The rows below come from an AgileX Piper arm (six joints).
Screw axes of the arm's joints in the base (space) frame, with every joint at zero. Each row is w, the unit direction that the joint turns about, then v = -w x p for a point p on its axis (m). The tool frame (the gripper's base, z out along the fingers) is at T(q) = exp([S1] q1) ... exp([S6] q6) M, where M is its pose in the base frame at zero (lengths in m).
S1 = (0, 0, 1, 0.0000, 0.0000, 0.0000)
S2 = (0, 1, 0, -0.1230, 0.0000, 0.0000)
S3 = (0, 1, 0, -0.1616, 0.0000, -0.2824)
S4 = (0.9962, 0, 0.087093, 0.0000, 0.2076, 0.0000)
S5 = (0, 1, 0, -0.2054, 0.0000, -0.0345)
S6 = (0.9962, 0, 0.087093, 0.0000, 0.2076, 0.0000)
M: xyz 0.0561 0.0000 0.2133 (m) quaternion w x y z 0.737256 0 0.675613 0
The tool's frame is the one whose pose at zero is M.
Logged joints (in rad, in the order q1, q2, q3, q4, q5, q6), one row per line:
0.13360, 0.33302, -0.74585, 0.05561, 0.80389, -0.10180
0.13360, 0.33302, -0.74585, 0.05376, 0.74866, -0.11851
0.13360, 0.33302, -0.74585, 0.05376, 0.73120, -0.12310
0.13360, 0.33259, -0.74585, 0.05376, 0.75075, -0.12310
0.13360, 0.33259, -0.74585, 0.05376, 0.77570, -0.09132
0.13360, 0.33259, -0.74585, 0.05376, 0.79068, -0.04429
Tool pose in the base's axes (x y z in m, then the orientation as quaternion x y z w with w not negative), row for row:
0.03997, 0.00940, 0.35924, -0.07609, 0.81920, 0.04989, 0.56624
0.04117, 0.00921, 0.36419, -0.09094, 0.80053, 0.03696, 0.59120
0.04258, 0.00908, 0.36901, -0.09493, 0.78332, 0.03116, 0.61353
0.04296, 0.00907, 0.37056, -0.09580, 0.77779, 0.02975, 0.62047
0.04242, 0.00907, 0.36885, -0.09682, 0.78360, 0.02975, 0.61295
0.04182, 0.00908, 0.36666, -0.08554, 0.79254, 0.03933, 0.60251
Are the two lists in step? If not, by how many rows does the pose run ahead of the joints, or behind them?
The pose runs 1 row behind the joints: the pose in row i belongs to the joints in row i - 1.
